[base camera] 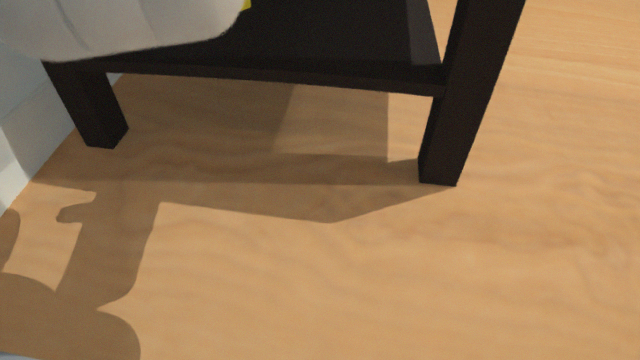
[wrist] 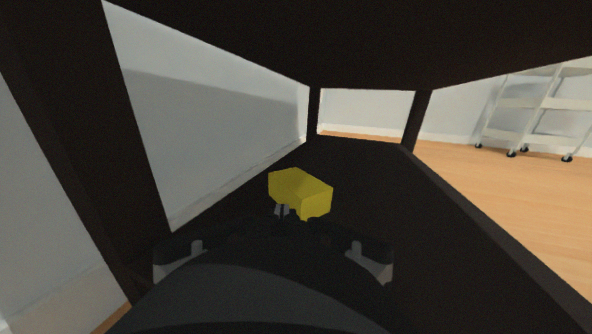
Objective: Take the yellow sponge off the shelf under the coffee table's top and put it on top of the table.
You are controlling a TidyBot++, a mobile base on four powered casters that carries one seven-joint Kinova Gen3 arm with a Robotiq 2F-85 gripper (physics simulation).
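Places are measured from the arm's base along level axes (x ahead, y left, z up), in metres.
Pixels of known places: gripper, fingertip midpoint: (wrist: 282, 212).
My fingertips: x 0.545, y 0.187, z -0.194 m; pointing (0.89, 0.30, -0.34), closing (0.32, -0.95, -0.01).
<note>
Ahead of a thing's pixels: the offset from my fingertips to its top centre. "pt": to the spot under its first point.
The yellow sponge @(dx +0.099, dy +0.008, dz -0.008 m) (wrist: 300, 190) lies on the dark lower shelf (wrist: 360, 175) (base camera: 320, 35) of the coffee table, a little left of the shelf's middle in the wrist view. A small yellow corner of it (base camera: 246, 5) shows at the top of the base camera view, beside the pale arm. My gripper (wrist: 282, 212) is shut and empty, its fingertips together. It is under the table's top @(pt dx +0.147, dy -0.043, dz +0.197 m) (wrist: 350, 40), with the tips at the near side of the sponge and overlapping its lower edge in the wrist view. Whether they touch it I cannot tell. The top's upper face does not show.
The white arm (base camera: 120, 25) covers the upper left of the base camera view. Dark table legs (base camera: 470, 95) (base camera: 92, 110) stand at both near corners; far legs (wrist: 313, 112) (wrist: 418, 117) show beyond. A pale wall (wrist: 215, 115) runs along the left side. A white wheeled rack (wrist: 565, 104) stands far right.
</note>
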